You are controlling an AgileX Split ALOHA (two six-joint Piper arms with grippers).
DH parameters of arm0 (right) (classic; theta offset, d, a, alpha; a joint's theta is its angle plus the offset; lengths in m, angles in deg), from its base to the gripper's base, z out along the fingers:
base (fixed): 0 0 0 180
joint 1: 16.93 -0.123 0 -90
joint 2: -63.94 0 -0.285 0
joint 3: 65.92 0 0.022 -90
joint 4: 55.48 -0.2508 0 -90
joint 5: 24.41 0 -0.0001 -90
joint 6: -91.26 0.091 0 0
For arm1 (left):
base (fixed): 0 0 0 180
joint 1: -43.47 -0.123 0 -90
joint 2: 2.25 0 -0.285 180
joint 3: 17.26 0 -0.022 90
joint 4: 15.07 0.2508 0 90
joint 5: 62.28 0 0.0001 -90
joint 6: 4.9 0.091 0 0
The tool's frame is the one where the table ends.
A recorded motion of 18 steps. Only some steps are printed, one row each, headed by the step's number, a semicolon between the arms.
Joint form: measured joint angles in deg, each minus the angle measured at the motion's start. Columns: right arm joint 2, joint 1, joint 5, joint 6, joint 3, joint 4; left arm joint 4, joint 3, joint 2, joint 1, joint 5, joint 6.
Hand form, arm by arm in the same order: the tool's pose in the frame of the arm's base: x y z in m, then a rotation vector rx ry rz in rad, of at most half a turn. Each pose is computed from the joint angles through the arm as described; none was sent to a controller.
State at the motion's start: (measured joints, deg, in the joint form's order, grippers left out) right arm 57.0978 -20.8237 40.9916 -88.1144 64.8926 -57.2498; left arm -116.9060 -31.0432 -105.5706 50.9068 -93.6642 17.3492
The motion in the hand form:
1: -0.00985 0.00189 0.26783 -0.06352 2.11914 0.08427; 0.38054 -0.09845 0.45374 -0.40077 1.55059 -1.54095
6: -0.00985 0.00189 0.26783 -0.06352 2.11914 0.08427; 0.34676 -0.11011 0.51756 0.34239 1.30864 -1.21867
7: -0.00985 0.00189 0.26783 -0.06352 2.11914 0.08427; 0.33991 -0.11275 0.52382 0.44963 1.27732 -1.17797
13: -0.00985 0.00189 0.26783 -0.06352 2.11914 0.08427; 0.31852 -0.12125 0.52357 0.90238 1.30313 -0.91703
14: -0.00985 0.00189 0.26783 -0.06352 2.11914 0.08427; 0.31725 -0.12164 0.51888 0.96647 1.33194 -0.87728
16: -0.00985 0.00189 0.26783 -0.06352 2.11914 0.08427; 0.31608 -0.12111 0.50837 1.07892 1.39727 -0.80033
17: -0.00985 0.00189 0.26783 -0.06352 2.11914 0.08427; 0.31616 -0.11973 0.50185 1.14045 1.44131 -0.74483
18: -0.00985 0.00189 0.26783 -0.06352 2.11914 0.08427; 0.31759 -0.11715 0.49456 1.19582 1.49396 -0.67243
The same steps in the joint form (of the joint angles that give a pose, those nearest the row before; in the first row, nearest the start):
1: 0.00 0.00 0.00 0.00 0.00 0.00; 0.00 -3.28 0.00 0.00 -1.45 6.74
6: 0.00 0.00 0.00 0.00 0.00 0.00; 1.48 -14.93 0.21 0.00 -14.47 37.29
7: 0.00 0.00 0.00 0.00 0.00 0.00; 3.14 -16.64 0.19 0.00 -17.48 39.91
13: 0.00 0.00 0.00 0.00 0.00 0.00; 20.90 -22.06 0.32 0.00 -30.09 45.08
14: 0.00 0.00 0.00 0.00 0.00 0.00; 24.41 -22.31 0.33 0.00 -32.16 45.21
16: 0.00 0.00 0.00 0.00 0.00 0.00; 31.20 -22.49 0.33 0.00 -35.80 45.30
17: 0.00 0.00 0.00 0.00 0.00 0.00; 35.59 -22.58 0.33 0.00 -37.63 45.34
18: 0.00 0.00 0.00 0.00 0.00 0.00; 40.69 -22.59 0.32 0.00 -38.91 45.34

